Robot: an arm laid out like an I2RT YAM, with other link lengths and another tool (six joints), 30 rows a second.
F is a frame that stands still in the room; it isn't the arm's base.
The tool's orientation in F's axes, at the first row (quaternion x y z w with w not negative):
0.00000 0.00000 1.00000 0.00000
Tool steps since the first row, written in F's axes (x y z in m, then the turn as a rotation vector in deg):
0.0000 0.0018 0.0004 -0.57 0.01 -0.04
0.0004 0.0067 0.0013 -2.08 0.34 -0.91
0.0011 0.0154 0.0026 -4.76 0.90 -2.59
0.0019 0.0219 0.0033 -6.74 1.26 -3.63
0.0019 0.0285 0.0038 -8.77 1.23 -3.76
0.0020 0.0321 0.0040 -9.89 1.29 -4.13
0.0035 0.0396 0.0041 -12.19 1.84 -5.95
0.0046 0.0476 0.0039 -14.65 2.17 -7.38
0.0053 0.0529 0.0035 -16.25 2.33 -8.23
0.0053 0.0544 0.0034 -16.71 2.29 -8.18
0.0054 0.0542 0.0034 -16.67 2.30 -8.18
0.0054 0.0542 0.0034 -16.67 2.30 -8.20
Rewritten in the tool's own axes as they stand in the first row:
0.0000 -0.0018 0.0004 0.57 -0.01 -0.04
-0.0004 -0.0067 0.0013 2.08 -0.34 -0.91
-0.0011 -0.0154 0.0026 4.76 -0.90 -2.59
-0.0019 -0.0219 0.0033 6.74 -1.26 -3.63
-0.0019 -0.0285 0.0038 8.77 -1.23 -3.76
-0.0020 -0.0321 0.0040 9.89 -1.29 -4.13
-0.0035 -0.0396 0.0041 12.19 -1.84 -5.95
-0.0046 -0.0476 0.0039 14.65 -2.17 -7.38
-0.0053 -0.0529 0.0035 16.25 -2.33 -8.23
-0.0053 -0.0544 0.0034 16.71 -2.29 -8.18
-0.0054 -0.0542 0.0034 16.67 -2.30 -8.18
-0.0054 -0.0542 0.0034 16.67 -2.30 -8.20

